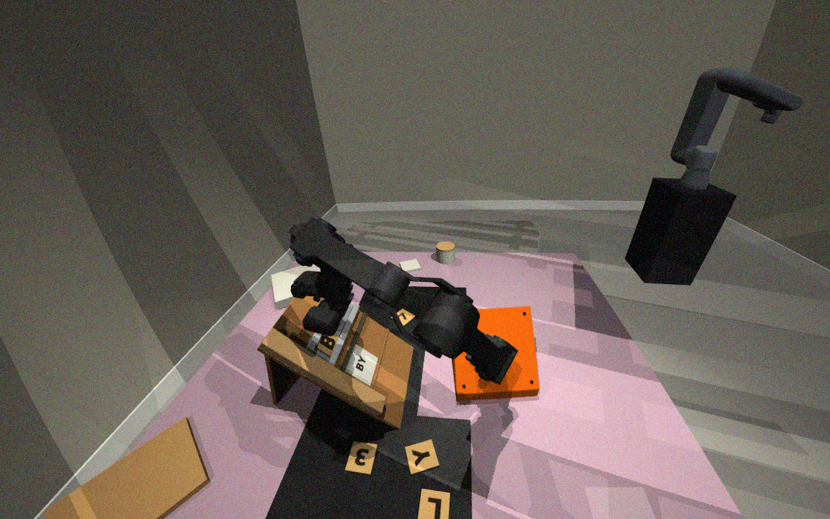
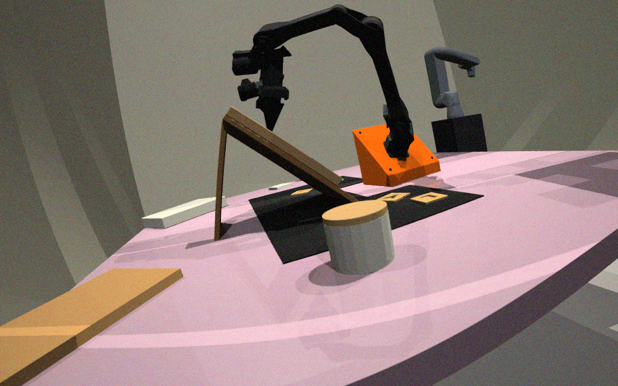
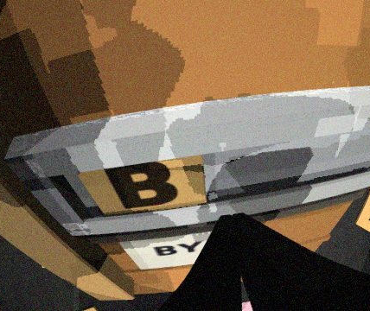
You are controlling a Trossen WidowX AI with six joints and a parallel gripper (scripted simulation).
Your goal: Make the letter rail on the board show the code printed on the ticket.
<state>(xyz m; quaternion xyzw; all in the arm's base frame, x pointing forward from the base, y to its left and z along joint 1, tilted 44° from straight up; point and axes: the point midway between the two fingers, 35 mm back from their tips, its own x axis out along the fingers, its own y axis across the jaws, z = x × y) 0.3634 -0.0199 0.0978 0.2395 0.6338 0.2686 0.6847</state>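
Right now my gripper tip is 40 mm to the right of the b tile, 30 mm above it and 10 mm short of it. The rest, counted from my gripper tip: black mat: 200 mm below, 150 mm behind, 40 mm to the right; then white ticket: 100 mm below, 50 mm behind, 30 mm to the left; then 3 tile: 200 mm below, 190 mm to the left, 90 mm behind.
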